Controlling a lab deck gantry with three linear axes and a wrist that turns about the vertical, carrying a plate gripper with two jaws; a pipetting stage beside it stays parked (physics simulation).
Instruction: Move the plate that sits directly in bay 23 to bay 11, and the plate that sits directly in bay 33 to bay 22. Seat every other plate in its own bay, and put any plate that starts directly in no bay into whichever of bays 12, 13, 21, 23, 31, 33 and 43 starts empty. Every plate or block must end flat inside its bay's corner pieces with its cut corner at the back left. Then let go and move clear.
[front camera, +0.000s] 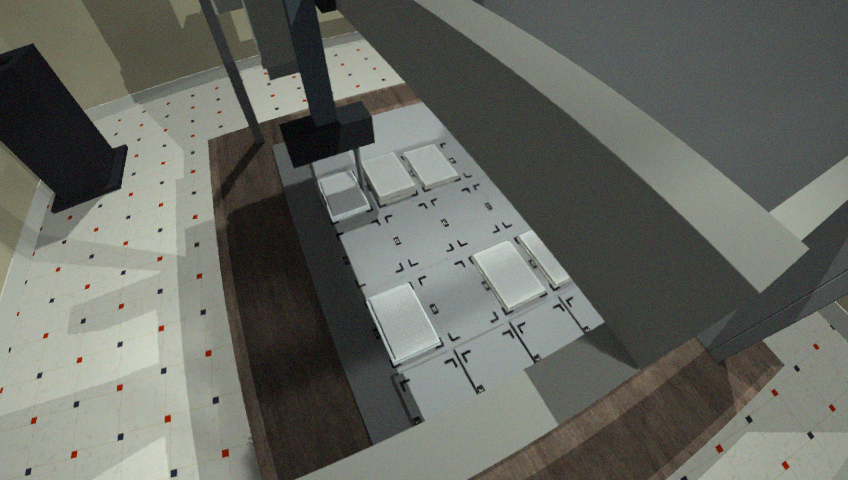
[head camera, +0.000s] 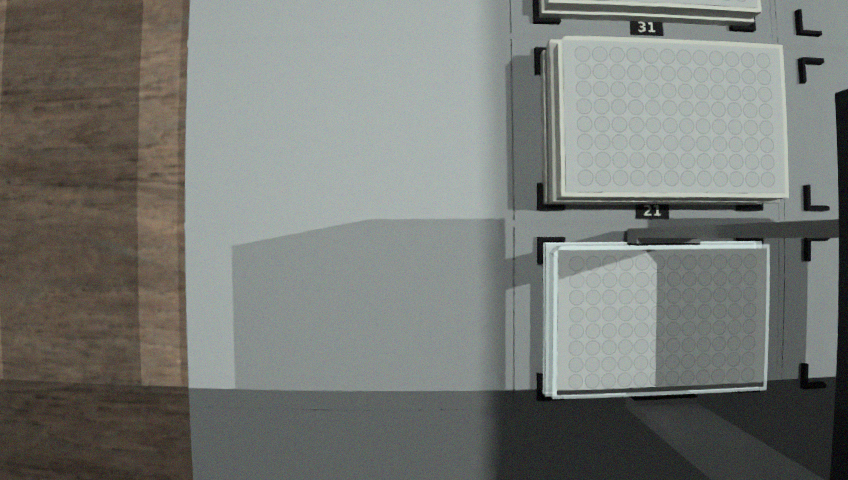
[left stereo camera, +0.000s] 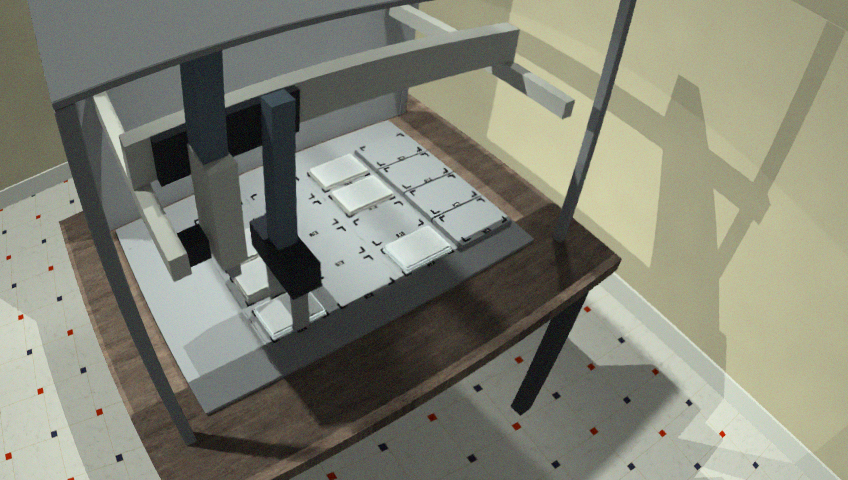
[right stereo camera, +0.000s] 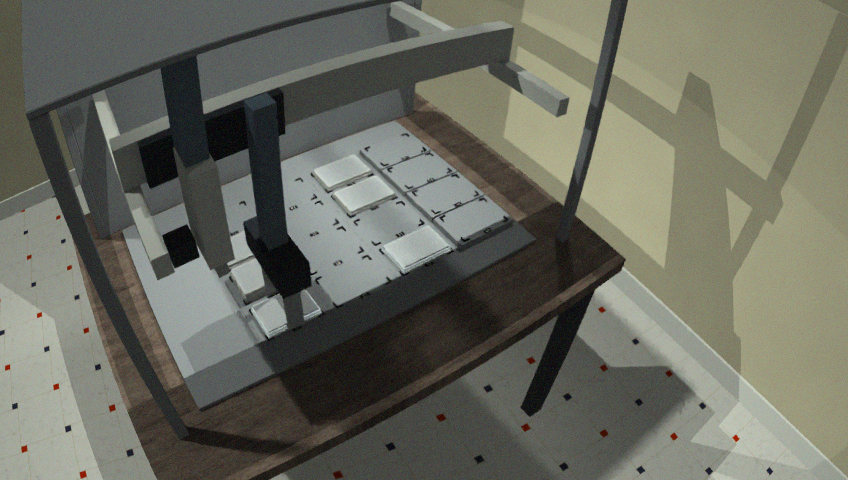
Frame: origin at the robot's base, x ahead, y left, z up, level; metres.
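Seen in the pictures: gripper, fingertip midpoint: (front camera: 342, 194) (head camera: 658, 318) (left stereo camera: 289, 311) (right stereo camera: 285, 310); robot's base, origin of the base link: (head camera: 541, 393) (left stereo camera: 274, 341) (right stereo camera: 269, 339).
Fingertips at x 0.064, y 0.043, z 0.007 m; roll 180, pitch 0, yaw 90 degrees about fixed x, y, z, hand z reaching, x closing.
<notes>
Offsets run from my fingertips to a thing's middle. "spot": to the spot under its first point.
A pale plate {0.000 m ahead, 0.000 m left, 0.000 m up} (front camera: 340, 202) (head camera: 601, 309) (left stereo camera: 270, 316) (right stereo camera: 267, 318) lies flat within the corner pieces of bay 11, cut corner at the back left. My gripper (head camera: 664, 318) has come down over it; both jaws touch its back and front edges, shut on it. In bay 33 stands a plate {0.328 m ahead, 0.214 m left, 0.000 m up} (front camera: 508, 273) (left stereo camera: 361, 195) (right stereo camera: 363, 195). Bay 23, by its label {spot: 0.327 m ahead, 0.060 m left, 0.007 m down} (front camera: 433, 308), and bay 22, by its label (front camera: 444, 222), are empty. Bay 21 carries a taller pile {0.000 m ahead, 0.107 m left, 0.013 m up} (front camera: 387, 173) (head camera: 672, 118), seemingly stacked. Plates also sit in bay 31 {spot: 0.003 m ahead, 0.211 m left, 0.007 m up} (front camera: 429, 164), bay 13 {spot: 0.334 m ahead, 0.004 m left, 0.007 m up} (front camera: 405, 321) (left stereo camera: 418, 248) and bay 43 {spot: 0.323 m ahead, 0.287 m left, 0.007 m up} (front camera: 538, 255) (left stereo camera: 338, 171).
The parked pipetting stage (left stereo camera: 217, 208) (right stereo camera: 202, 208) hangs close behind and left of my gripper. The bay 21 pile stands just behind the held plate. A raised row of bays {spot: 0.476 m ahead, 0.008 m right, 0.008 m up} (left stereo camera: 470, 223) runs along the right side. The gantry beam (left stereo camera: 357, 77) crosses behind, and frame posts stand at the table corners.
</notes>
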